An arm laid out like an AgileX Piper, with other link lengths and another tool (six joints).
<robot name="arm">
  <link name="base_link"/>
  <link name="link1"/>
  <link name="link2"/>
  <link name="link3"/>
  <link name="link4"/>
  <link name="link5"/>
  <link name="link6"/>
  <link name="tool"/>
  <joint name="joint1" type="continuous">
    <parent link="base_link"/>
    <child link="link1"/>
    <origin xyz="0 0 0.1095"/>
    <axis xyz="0 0 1"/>
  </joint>
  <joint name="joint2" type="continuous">
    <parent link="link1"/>
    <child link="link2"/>
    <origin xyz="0 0 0" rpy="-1.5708 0 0"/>
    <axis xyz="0 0 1"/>
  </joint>
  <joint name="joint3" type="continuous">
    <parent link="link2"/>
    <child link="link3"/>
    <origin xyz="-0.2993 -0.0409 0"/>
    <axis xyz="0 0 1"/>
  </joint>
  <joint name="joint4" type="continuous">
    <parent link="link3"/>
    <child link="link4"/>
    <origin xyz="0.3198 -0.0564 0" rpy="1.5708 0 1.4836"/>
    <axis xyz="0 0 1"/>
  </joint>
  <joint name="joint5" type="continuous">
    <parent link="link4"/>
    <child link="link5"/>
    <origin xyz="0 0 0" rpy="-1.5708 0 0"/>
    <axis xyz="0 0 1"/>
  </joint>
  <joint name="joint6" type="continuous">
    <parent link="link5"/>
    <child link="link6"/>
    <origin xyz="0 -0.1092 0" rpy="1.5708 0 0"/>
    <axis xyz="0 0 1"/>
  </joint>
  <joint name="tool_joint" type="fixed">
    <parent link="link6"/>
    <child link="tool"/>
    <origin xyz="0.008 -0.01 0.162" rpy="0.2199 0 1.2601"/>
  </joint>
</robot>
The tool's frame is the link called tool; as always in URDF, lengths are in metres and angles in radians. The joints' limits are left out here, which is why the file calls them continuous.
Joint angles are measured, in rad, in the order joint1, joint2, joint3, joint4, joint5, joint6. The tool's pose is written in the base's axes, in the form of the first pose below.
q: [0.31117, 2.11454, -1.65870, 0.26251, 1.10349, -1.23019]
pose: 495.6 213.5 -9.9 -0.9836 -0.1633 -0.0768 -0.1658 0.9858 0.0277
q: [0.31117, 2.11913, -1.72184, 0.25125, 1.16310, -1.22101]
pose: 500.7 214.2 7.4 -0.9820 -0.1726 -0.0763 -0.1748 0.9843 0.0230
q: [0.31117, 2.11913, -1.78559, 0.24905, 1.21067, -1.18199]
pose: 507.7 217.0 28.3 -0.9856 -0.1466 -0.0840 -0.1495 0.9883 0.0298
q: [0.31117, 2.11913, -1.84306, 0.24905, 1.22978, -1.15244]
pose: 519.1 221.0 48.5 -0.9859 -0.1216 -0.1146 -0.1269 0.9911 0.0403
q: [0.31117, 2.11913, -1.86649, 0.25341, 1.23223, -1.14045]
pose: 524.5 223.9 57.3 -0.9854 -0.1087 -0.1311 -0.1161 0.9920 0.0501
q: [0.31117, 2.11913, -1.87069, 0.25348, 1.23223, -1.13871]
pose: 525.7 224.3 58.9 -0.9851 -0.1068 -0.1347 -0.1146 0.9921 0.0512
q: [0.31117, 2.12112, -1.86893, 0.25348, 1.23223, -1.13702]
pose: 525.1 224.1 57.1 -0.9858 -0.1054 -0.1306 -0.1128 0.9923 0.0506
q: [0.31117, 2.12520, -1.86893, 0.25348, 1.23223, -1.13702]
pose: 524.9 224.0 54.7 -0.9863 -0.1055 -0.1267 -0.1126 0.9924 0.0498
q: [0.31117, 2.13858, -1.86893, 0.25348, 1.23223, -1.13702]
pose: 524.1 223.8 47.2 -0.9878 -0.1060 -0.1137 -0.1120 0.9926 0.0472
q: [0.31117, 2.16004, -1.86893, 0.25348, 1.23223, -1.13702]
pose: 522.7 223.3 35.0 -0.9900 -0.1067 -0.0928 -0.1111 0.9929 0.0430
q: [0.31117, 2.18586, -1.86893, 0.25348, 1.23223, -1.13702]
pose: 520.7 222.7 20.4 -0.9919 -0.1073 -0.0676 -0.1101 0.9932 0.0378
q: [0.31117, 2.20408, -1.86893, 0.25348, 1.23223, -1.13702]
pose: 519.1 222.2 10.1 -0.9929 -0.1077 -0.0497 -0.1094 0.9934 0.0342
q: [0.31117, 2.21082, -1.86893, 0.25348, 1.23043, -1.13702]
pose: 518.9 222.1 6.4 -0.9932 -0.1073 -0.0449 -0.1088 0.9935 0.0331
